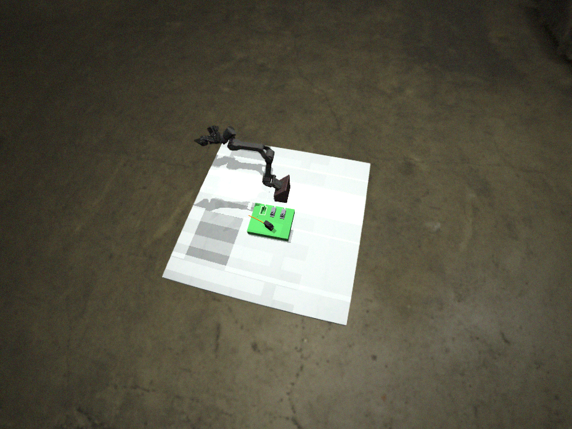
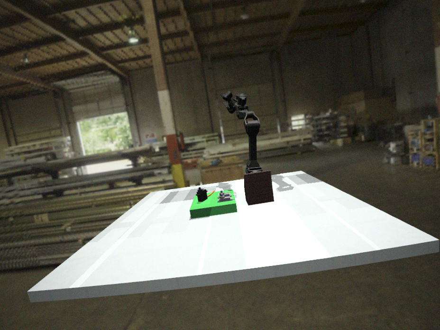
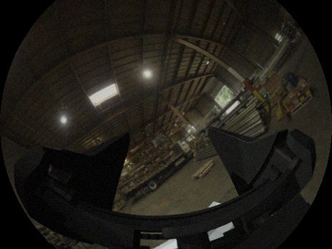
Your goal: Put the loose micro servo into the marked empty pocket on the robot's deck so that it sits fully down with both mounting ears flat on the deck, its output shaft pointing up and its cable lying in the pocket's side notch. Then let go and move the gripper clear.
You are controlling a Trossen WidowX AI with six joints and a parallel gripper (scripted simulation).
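My gripper tip is now 210 mm short of the green deck, 420 mm to the right of it and 640 mm above it.
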